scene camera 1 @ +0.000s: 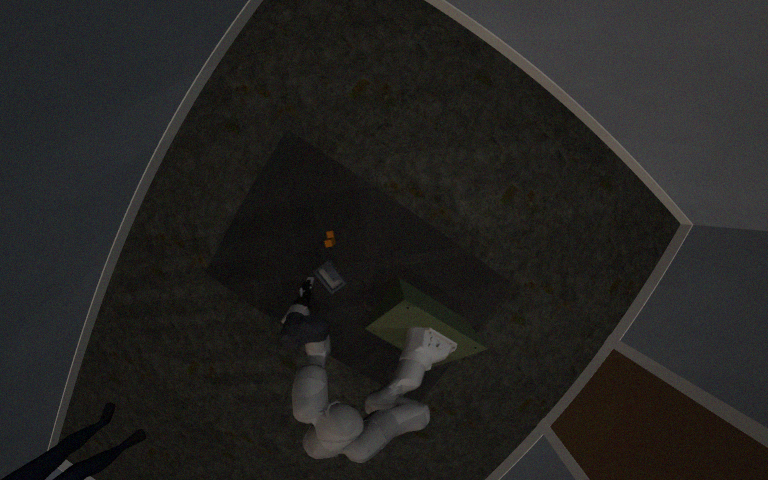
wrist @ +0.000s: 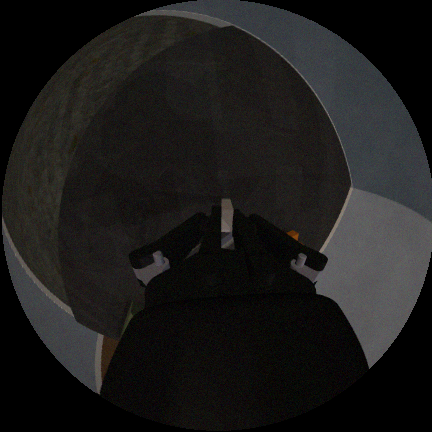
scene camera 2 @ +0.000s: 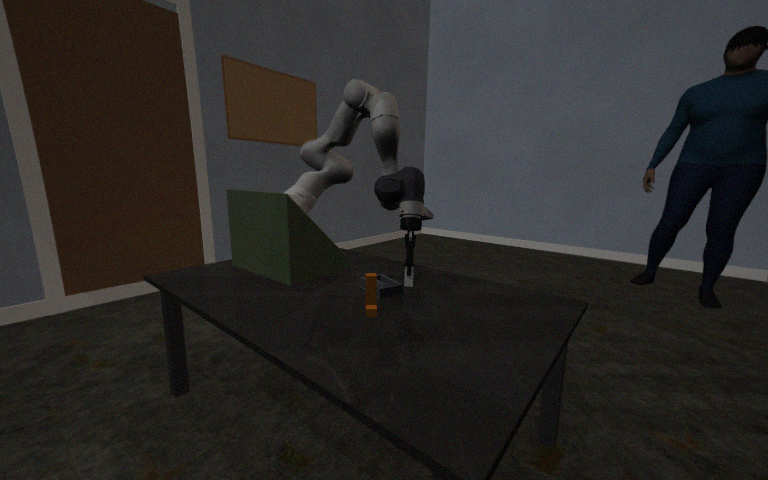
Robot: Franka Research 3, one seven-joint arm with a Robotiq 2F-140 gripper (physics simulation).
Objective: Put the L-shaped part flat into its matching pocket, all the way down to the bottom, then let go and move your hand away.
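Note:
A grey-blue tray [scene camera 1: 336, 271] [scene camera 2: 390, 290] lies on the table. A pale grey piece [scene camera 1: 329, 276] lies inside it; it seems to be the L-shaped part, but the dark picture does not show its outline or how deep it sits. My gripper [scene camera 1: 308, 279] [scene camera 2: 408, 276] [wrist: 225, 206] points down with its fingers shut together, holding nothing. Its pale fingertips are low, beside the tray, left of it in the first scene view and right of it in the second. In the wrist view the gripper's body and fingers hide most of the tray [wrist: 227, 242].
Orange blocks [scene camera 1: 329, 242] [scene camera 2: 370, 289] [wrist: 293, 234], one tall and one low, stand near the tray. A large green wedge [scene camera 1: 419, 319] [scene camera 2: 260, 237] stands on the table [scene camera 2: 362, 339] by the arm's base. A person [scene camera 2: 719, 124] stands beyond the table.

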